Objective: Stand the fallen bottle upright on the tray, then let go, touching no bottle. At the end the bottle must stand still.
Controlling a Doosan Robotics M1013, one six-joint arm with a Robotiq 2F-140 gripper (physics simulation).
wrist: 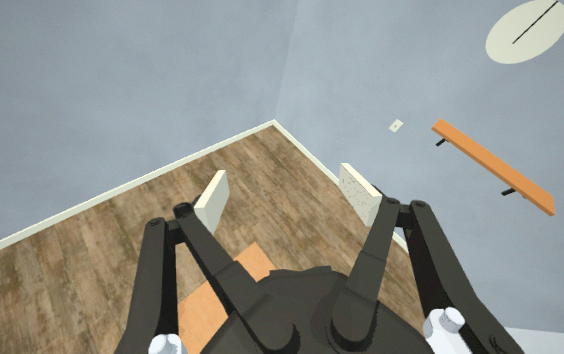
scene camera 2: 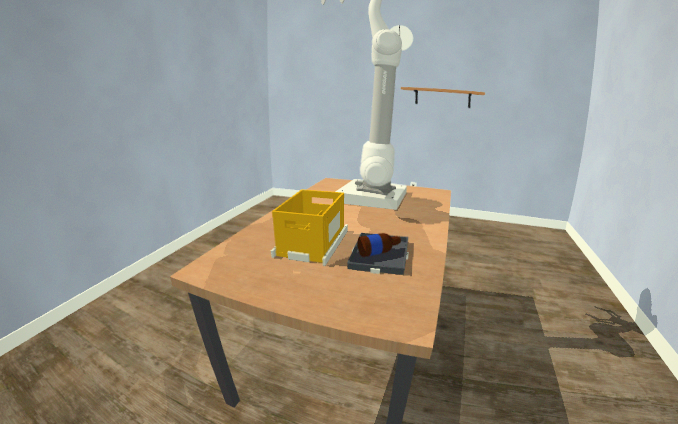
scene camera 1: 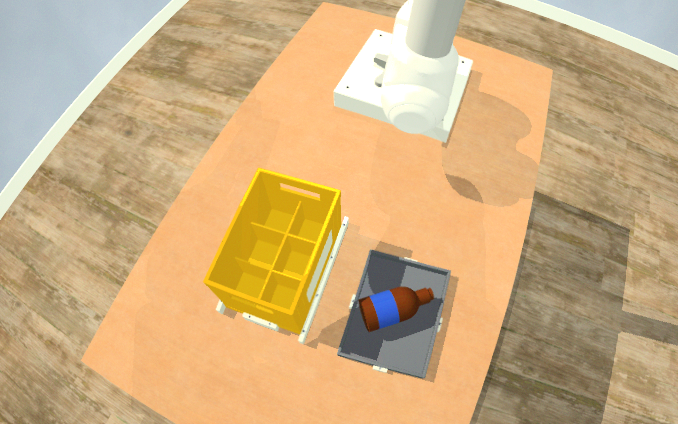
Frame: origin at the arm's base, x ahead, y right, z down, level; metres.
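Where they show: gripper, fingertip midpoint: (wrist: 284,178) (scene camera 2: 331,2); arm's base, origin of the base link: (scene camera 2: 376,189).
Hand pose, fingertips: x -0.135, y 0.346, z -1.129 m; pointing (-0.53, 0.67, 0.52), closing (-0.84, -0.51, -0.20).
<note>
Each offset is from my fingertips to the top centre of the thing.
A brown bottle {dz +1.102, dx +0.752, dy -0.597 m} (scene camera 1: 387,309) (scene camera 2: 376,244) with a blue label lies on its side in the grey tray {dz +1.155, dx +0.762, dy -0.600 m} (scene camera 1: 403,370) (scene camera 2: 376,267). Its neck points to the right in both scene views, toward the tray's right wall. My gripper (wrist: 284,178) is open with nothing between its white finger pads. It is high up and away from the bottle; the wrist view shows walls and floor beyond the fingers, and the bottle does not show there. In scene camera 2 two small tips show at the top edge; the gripper does not show in scene camera 1.
A tall yellow crate {dz +1.006, dx +0.789, dy -0.327 m} (scene camera 1: 321,250) (scene camera 2: 298,237) with empty compartments stands left of the tray, with white rails {dz +1.151, dx +0.770, dy -0.424 m} (scene camera 1: 324,280) (scene camera 2: 335,245) along its foot. The arm's white base plate (scene camera 1: 362,65) (scene camera 2: 370,199) is at the table's far end. A wall shelf (scene camera 2: 442,90) (wrist: 495,165) hangs behind the arm.
</note>
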